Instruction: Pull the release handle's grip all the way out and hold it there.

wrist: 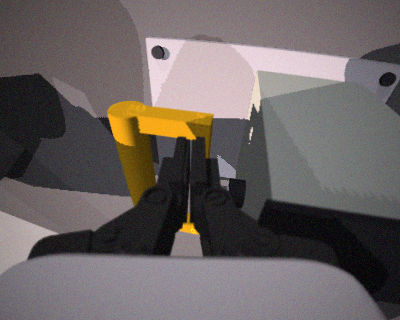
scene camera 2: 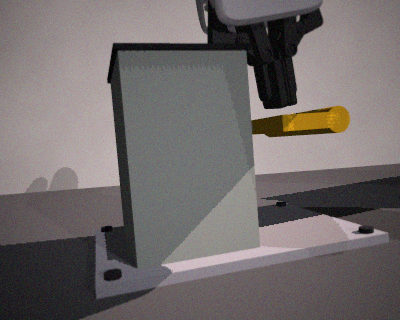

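The yellow release handle (scene camera 2: 312,121) (wrist: 165,122) sticks out sideways from the grey-green box (scene camera 2: 185,150) (wrist: 320,145). In the wrist view it is a loop, with its thick round grip bar on the left, away from the box. My gripper (scene camera 2: 280,106) (wrist: 191,157) is shut with nothing between its fingers. In the scene view its fingertips point down and hang a little above the handle, apart from it. In the wrist view the fingers overlap the loop's right part and hide some of its near side and of the link to the box.
The box has a black top edge and stands on a pale base plate (scene camera 2: 300,235) (wrist: 300,62). Dark bolts (scene camera 2: 366,229) (wrist: 159,52) sit at the plate's corners. A black collar (wrist: 236,192) shows by the box side, just right of the fingers.
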